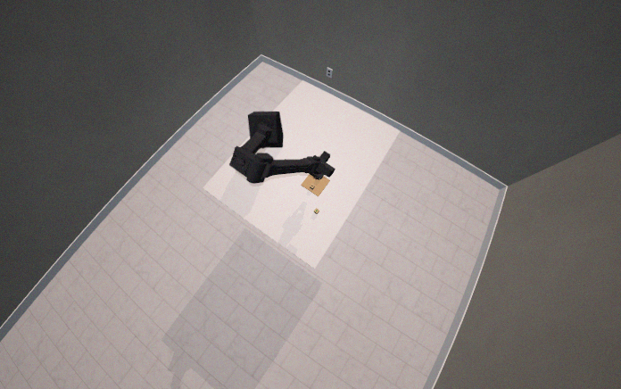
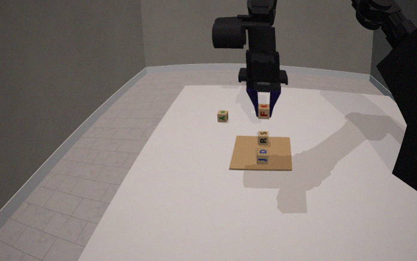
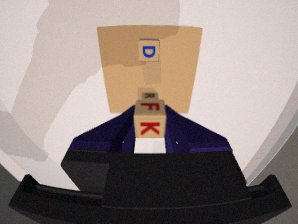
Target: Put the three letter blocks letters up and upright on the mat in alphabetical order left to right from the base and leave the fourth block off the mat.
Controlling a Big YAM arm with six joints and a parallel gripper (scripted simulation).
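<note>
The mat lies 10 cm below my hand. Round my hand: letter block 9 cm below, 4 cm to the right, 1 cm behind.
</note>
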